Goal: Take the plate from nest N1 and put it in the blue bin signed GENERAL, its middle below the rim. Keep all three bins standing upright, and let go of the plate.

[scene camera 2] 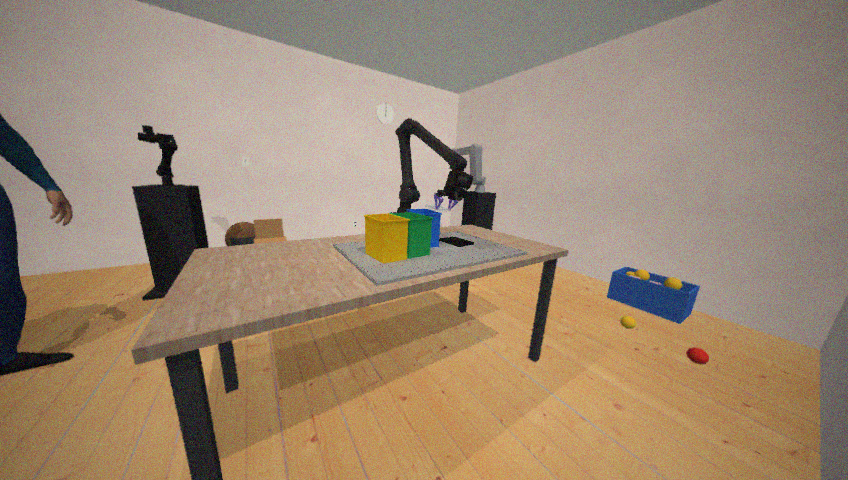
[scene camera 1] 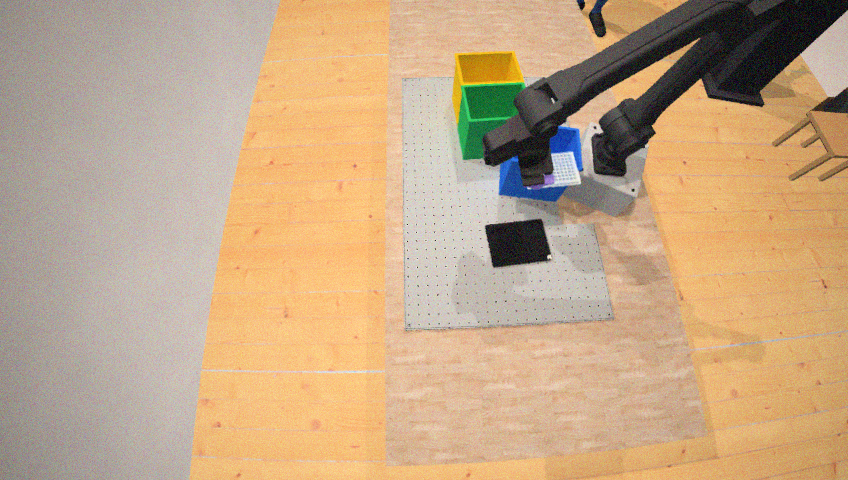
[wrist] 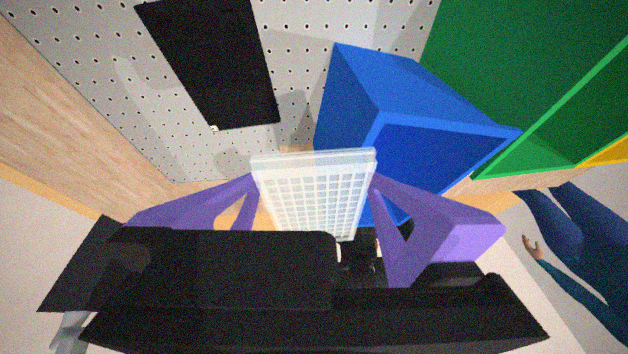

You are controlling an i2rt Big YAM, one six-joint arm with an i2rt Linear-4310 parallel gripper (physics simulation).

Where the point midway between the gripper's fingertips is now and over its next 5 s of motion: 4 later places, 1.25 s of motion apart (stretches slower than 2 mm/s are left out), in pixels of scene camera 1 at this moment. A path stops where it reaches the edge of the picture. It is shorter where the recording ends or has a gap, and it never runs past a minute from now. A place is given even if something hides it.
My gripper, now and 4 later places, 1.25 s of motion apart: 533,172; 525,172; 518,159; 502,158; 498,157
